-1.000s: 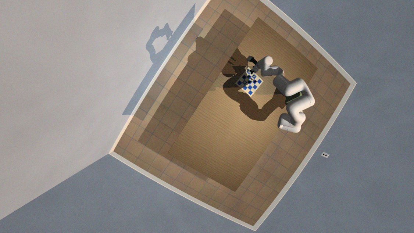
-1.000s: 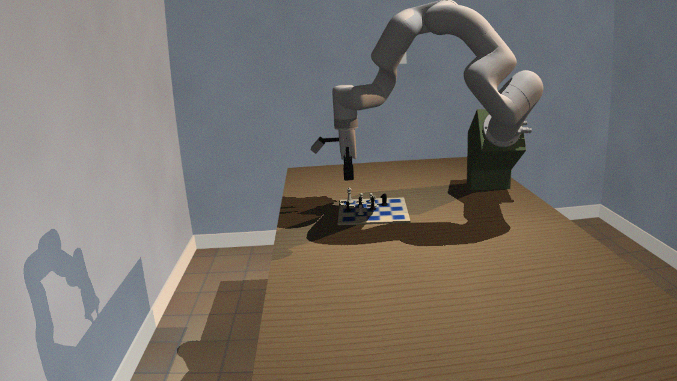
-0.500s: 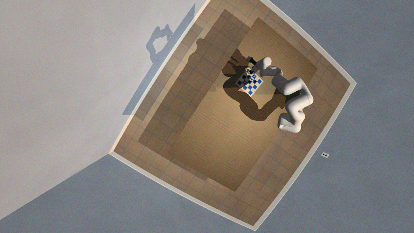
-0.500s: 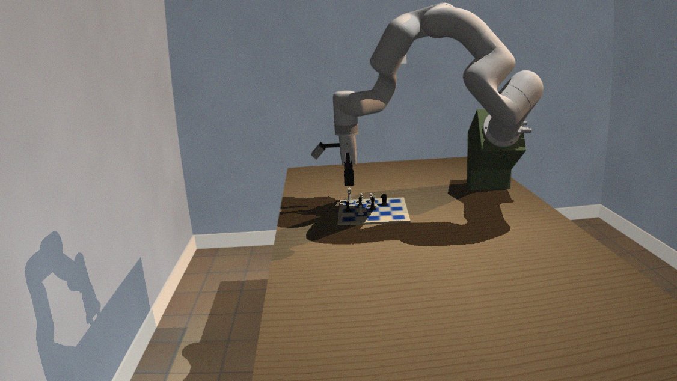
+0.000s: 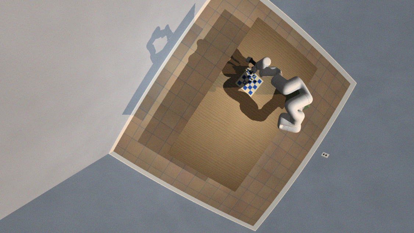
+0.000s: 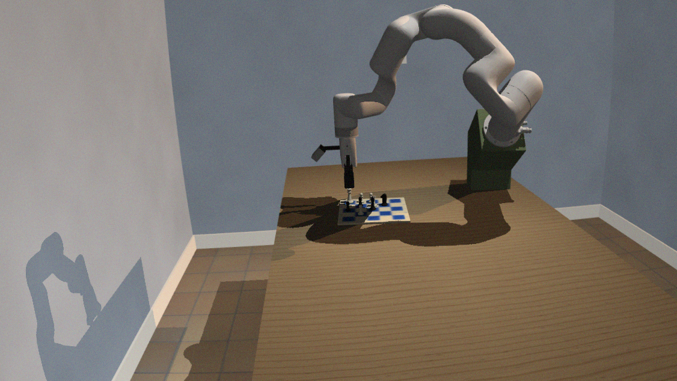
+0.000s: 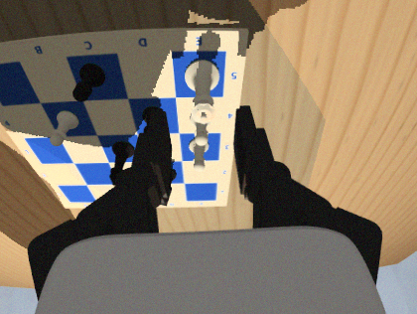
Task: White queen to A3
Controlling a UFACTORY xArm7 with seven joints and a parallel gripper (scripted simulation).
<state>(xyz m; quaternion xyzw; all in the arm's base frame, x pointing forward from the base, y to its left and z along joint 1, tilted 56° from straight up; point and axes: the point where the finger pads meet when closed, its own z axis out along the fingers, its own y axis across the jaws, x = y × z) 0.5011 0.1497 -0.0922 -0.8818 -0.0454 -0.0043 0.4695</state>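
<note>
Now: hand 5 cm above the white queen. The rest, counted from my hand: black knight 11 cm behind, 3 cm to the left, 6 cm below; chessboard 8 cm behind, 7 cm to the left, 8 cm below.
</note>
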